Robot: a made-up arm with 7 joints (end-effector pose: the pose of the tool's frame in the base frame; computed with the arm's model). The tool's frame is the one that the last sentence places.
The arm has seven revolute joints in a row. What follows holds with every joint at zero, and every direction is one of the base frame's. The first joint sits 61.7 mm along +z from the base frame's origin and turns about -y. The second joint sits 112.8 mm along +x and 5.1 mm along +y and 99.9 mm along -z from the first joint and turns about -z. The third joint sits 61 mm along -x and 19.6 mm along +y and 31.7 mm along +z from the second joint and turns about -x. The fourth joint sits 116.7 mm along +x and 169.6 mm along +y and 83.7 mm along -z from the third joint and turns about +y. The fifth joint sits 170.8 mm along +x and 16.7 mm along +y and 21.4 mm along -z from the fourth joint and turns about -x. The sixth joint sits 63.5 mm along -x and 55.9 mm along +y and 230 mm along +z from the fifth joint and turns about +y. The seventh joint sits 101.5 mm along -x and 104.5 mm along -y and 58.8 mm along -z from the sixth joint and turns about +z. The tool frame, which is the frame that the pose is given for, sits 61.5 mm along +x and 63.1 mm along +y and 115.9 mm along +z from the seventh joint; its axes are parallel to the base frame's.
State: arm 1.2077 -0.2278 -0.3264 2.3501 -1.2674 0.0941 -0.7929
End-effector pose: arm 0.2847 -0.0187 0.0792 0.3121 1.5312 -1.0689
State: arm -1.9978 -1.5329 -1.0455 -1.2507 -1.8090 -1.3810 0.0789
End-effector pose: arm -0.1173 0.1233 0.0585 -0.3843 -0.3955 2.9380
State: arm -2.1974 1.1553 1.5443 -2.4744 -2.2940 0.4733 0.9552
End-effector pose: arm -0.1500 -0.0982 -0.1865 -2.6671 -1.1748 -0.4000
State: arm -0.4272 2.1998 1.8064 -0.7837 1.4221 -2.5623 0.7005
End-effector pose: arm -0.2016 -0.1183 -0.2635 0.2781 0.6727 2.4278
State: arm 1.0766 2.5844 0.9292 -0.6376 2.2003 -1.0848 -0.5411
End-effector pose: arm 0.4411 -0.1938 -0.1484 -1.4553 0.9160 -0.5267
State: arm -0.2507 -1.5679 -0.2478 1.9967 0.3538 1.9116 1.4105
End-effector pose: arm -0.4090 0.2519 -0.2238 0.8944 -2.3313 0.7968
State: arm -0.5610 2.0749 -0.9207 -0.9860 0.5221 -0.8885 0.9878
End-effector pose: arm 0.3663 -0.0691 0.0133 -2.1683 0.1267 -1.0717
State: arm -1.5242 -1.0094 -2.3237 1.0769 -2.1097 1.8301 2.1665
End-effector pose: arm 0.0854 0.1596 0.3262 0.8773 1.6618 1.9651
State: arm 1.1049 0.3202 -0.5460 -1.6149 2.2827 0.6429 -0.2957
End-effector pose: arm 0.0434 0.2523 0.5603 0.7403 -0.1797 -2.6844
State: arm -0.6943 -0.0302 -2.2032 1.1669 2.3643 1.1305 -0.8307
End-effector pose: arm 0.3305 0.0178 0.3537 -0.6535 0.6930 0.1083
